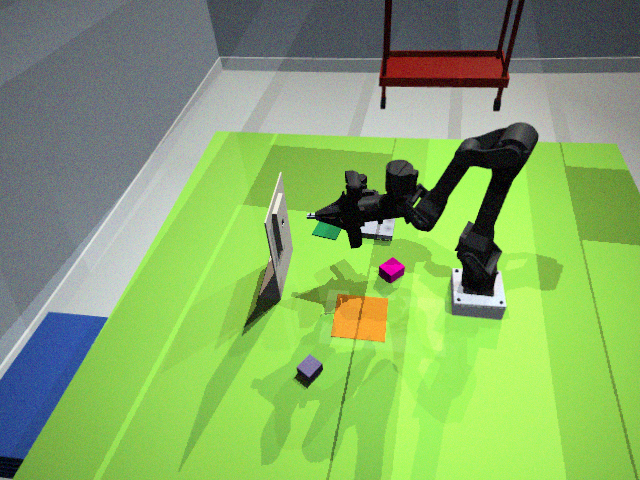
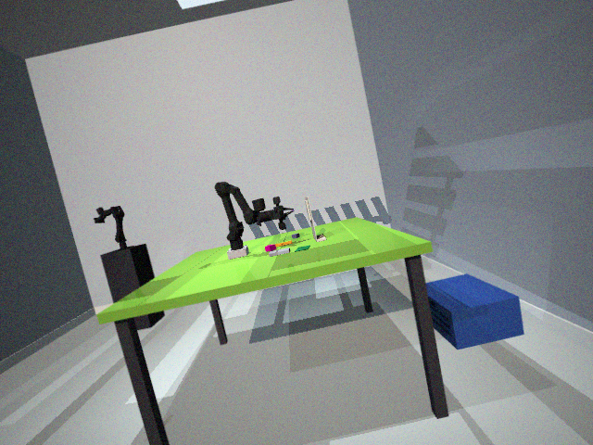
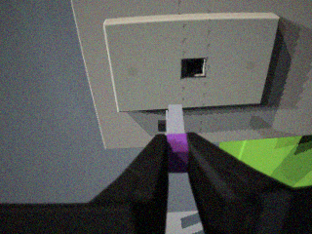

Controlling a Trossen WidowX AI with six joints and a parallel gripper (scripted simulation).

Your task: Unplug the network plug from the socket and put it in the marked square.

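Right now my gripper tip is 12 cm past the orange marked square, 11 cm to the right of it and 20 cm above it. Round my gripper tip: upright white panel (9 cm ahead, 1 cm to the left, 8 cm below); magenta cube (17 cm behind, 3 cm to the right, 18 cm below); purple plug (right at my gripper tip).
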